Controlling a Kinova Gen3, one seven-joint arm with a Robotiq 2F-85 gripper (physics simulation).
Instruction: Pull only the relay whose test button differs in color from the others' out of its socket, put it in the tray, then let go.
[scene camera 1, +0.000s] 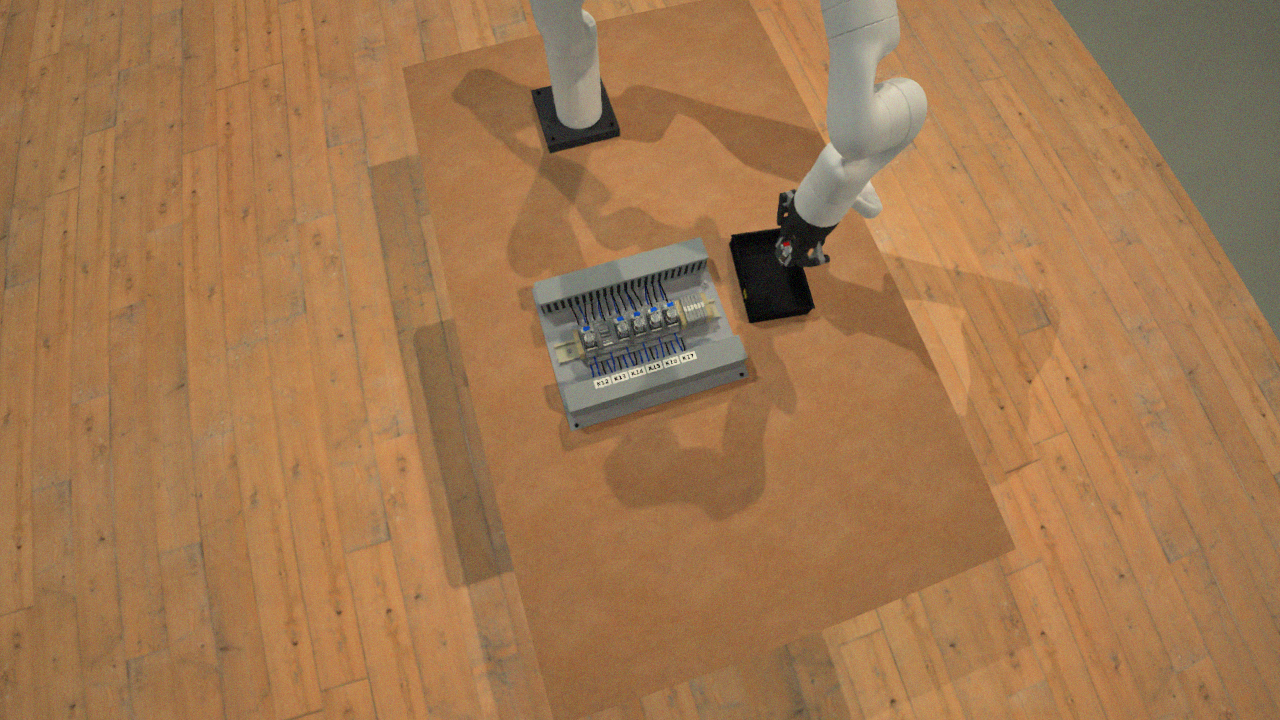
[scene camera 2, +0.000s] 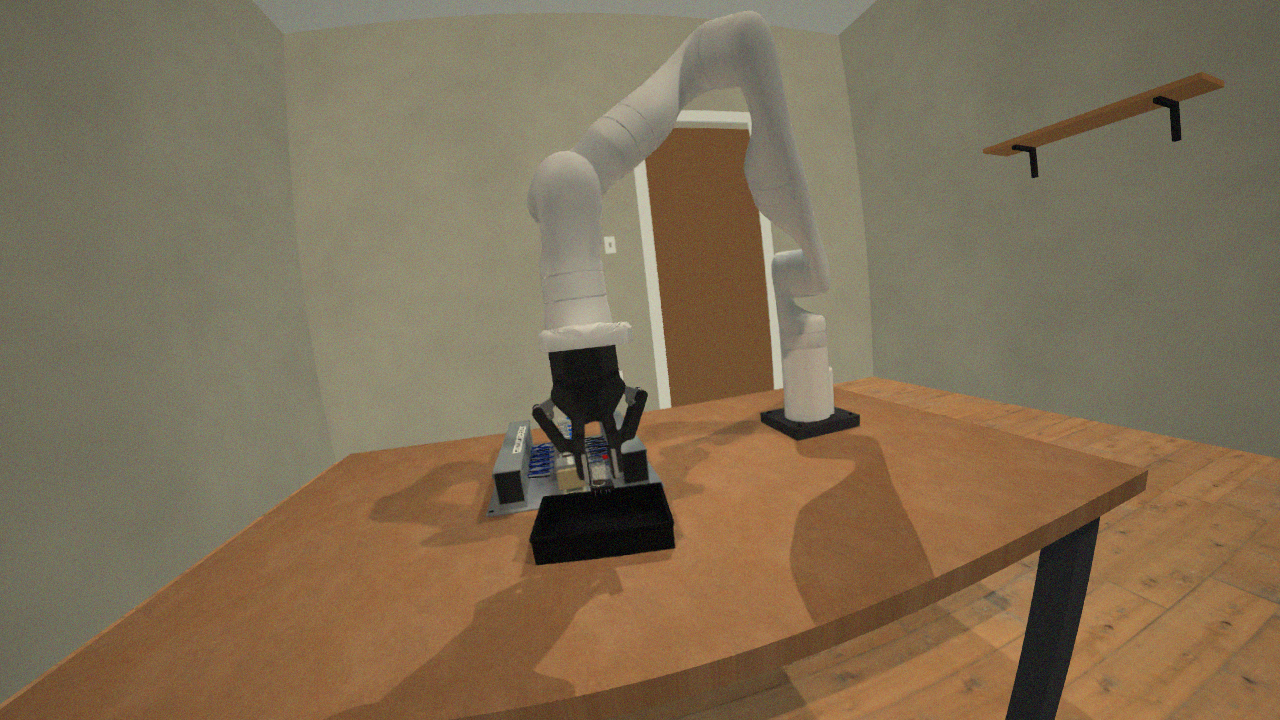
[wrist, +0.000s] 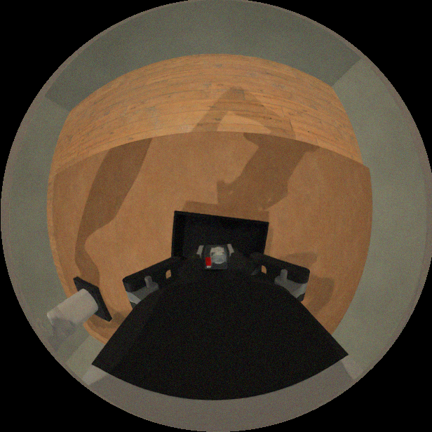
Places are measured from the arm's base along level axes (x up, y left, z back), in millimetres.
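Pixels of known places: gripper, fingertip midpoint: (scene camera 1: 785, 255) (scene camera 2: 601, 479); arm's base at its link origin: (scene camera 1: 579, 110) (scene camera 2: 807, 415).
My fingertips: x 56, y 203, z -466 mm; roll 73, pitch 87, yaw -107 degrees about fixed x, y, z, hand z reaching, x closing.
Observation:
Ahead of a thing's pixels: the offset from my fingertips to its top centre. Level surfaces: height alone.
My gripper (scene camera 1: 788, 257) (scene camera 2: 599, 473) (wrist: 215, 251) is shut on a clear relay @[dy -3, dx +27, dz +0 mm] (scene camera 1: 785, 252) (scene camera 2: 599, 469) (wrist: 218, 256) with a red test button, its pins pointing down. It holds the relay low over the black tray @[dy -12, dx -44, dz -3 mm] (scene camera 1: 775, 300) (scene camera 2: 604, 542) (wrist: 221, 217); in scene camera 2 the pins show just above the rim's far side. How far the relay is above the tray floor is hard to tell. Several relays with blue buttons @[dy -275, dx -9, dz -7 mm] (scene camera 1: 638, 323) sit in their sockets on the grey panel. The second socket from the left (scene camera 1: 605, 333) is empty.
The grey panel @[dy -274, dx -68, dz -7 mm] (scene camera 1: 657, 394) (scene camera 2: 512, 465) with raised wire ducts, blue wires and white labels stands close beside the tray. The arm's black base plate (scene camera 1: 581, 138) (scene camera 2: 810, 428) (wrist: 97, 300) is on the brown table top @[dx -79 mm] (scene camera 1: 805, 537) (scene camera 2: 716, 573). A shelf (scene camera 2: 1100, 116) is on the wall.

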